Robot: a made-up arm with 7 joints.
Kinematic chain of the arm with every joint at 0, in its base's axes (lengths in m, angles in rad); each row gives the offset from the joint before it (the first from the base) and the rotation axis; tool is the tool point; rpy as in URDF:
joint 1: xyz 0 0 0.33 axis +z
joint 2: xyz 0 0 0 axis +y
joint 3: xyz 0 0 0.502 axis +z
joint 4: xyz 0.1 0 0 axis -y
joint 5: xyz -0.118 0 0.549 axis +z
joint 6: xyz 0 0 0 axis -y
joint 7: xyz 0.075 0 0 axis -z
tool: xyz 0 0 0 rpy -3.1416 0 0
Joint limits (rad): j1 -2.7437..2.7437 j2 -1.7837..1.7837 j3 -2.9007..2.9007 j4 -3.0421..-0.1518 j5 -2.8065..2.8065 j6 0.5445..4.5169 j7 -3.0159..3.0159
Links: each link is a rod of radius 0.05 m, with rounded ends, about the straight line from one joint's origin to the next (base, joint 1, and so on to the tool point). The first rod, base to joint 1, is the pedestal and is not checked.
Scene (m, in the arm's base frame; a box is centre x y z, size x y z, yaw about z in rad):
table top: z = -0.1
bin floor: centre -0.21 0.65 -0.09 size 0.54 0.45 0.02 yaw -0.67
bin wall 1: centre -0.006 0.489 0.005 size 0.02 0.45 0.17 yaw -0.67
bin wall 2: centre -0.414 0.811 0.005 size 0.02 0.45 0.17 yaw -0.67
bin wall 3: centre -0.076 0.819 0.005 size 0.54 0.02 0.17 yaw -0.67
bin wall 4: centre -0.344 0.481 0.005 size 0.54 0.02 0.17 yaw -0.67
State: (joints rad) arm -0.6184 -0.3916 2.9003 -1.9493 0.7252 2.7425 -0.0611
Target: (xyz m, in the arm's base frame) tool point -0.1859 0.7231 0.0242
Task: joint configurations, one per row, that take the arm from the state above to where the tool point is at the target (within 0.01 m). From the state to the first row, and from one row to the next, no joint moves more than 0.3 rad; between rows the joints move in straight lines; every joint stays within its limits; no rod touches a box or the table.
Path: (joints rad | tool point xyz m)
1: -0.7783 -0.6833 2.8488 -1.9833 0.7260 2.7096 -0.0611 | -0.3811 0.7201 0.2443
2: -0.9383 -0.9749 2.7973 -2.0173 0.7268 2.6768 -0.0611 | -0.1859 0.7231 0.0242

